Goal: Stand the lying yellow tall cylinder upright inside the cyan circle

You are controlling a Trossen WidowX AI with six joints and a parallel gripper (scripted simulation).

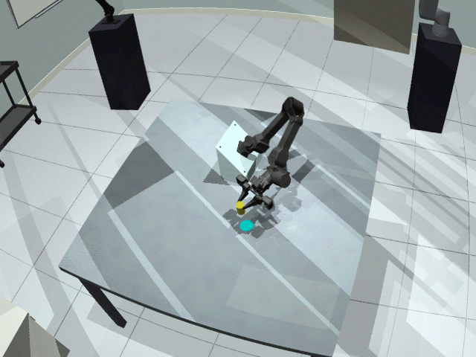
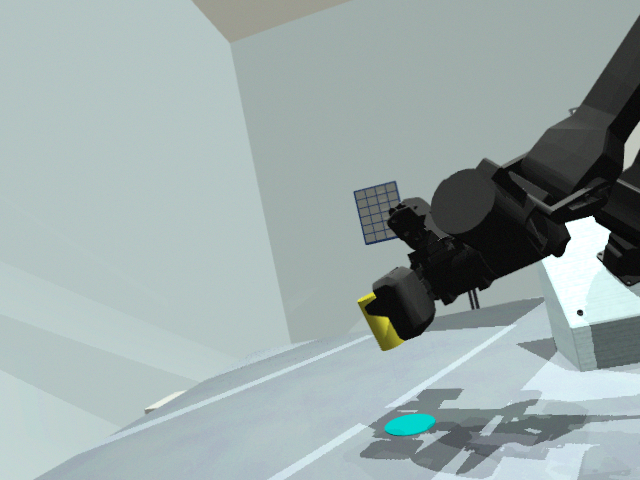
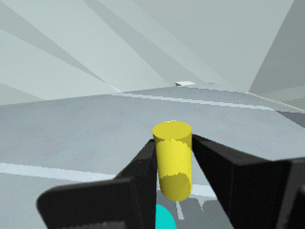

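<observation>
My gripper tip is 1 cm past the cyan circle, 1 cm to the right of it and 14 cm above it. Also, from my gripper tip: yellow tall cylinder: 1 cm behind, 2 cm below.
</observation>
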